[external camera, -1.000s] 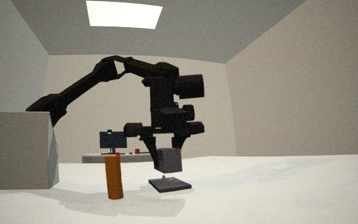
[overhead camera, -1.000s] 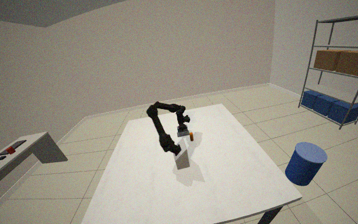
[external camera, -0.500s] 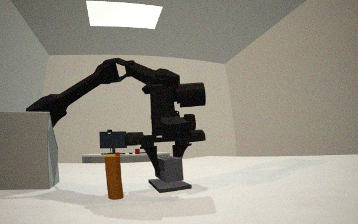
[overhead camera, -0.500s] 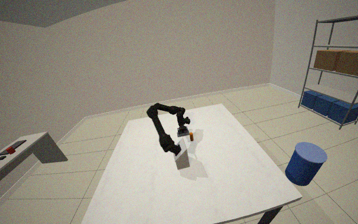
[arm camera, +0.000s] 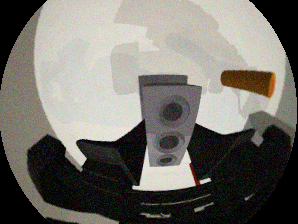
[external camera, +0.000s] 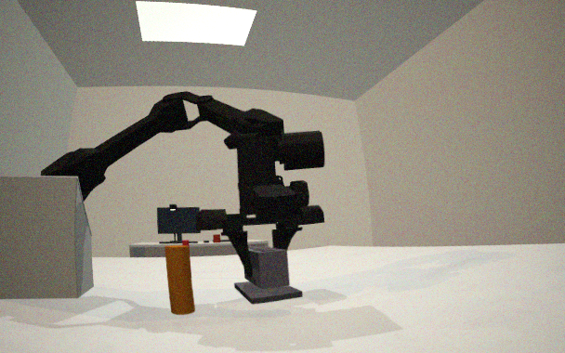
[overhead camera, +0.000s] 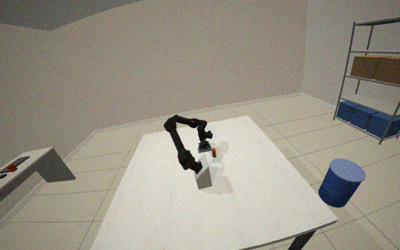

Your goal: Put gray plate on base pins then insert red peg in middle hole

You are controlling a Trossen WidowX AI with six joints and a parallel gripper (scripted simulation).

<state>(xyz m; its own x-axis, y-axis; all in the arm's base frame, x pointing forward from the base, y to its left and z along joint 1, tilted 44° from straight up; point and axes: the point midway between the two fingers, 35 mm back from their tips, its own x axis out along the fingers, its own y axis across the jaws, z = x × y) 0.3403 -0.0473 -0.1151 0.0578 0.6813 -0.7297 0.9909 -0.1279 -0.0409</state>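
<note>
Now: gripper tip 20 mm below the gray plate. Also, from my gripper tip: orange cylinder (130 mm behind, 50 mm to the right, 10 mm above); red peg (210 mm to the left, 90 mm behind, 10 mm above).
</note>
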